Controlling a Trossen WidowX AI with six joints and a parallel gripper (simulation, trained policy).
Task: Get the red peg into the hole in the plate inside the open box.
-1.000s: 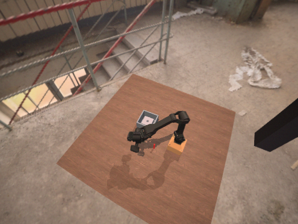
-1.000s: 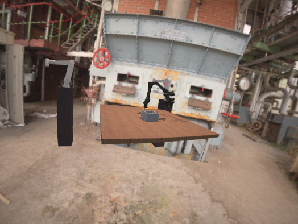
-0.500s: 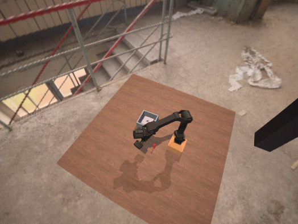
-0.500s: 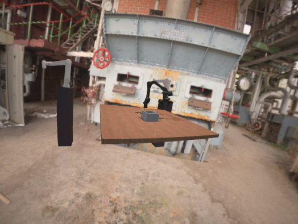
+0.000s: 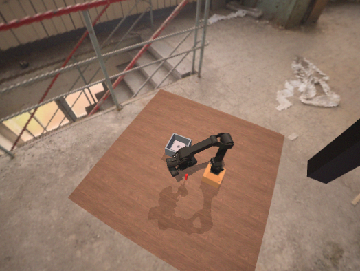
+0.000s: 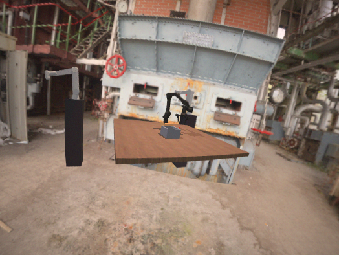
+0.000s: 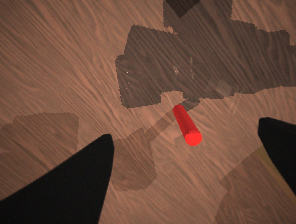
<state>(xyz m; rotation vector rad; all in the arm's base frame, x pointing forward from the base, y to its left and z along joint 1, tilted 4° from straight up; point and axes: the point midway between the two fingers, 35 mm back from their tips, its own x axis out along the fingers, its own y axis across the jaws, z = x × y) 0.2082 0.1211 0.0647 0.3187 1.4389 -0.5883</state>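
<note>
The red peg lies 30 mm behind my gripper tip and 90 mm below it. Round my gripper tip: grey box (120 mm ahead, 200 mm to the right, 110 mm below); then plate (120 mm ahead, 200 mm to the right, 90 mm below).
</note>
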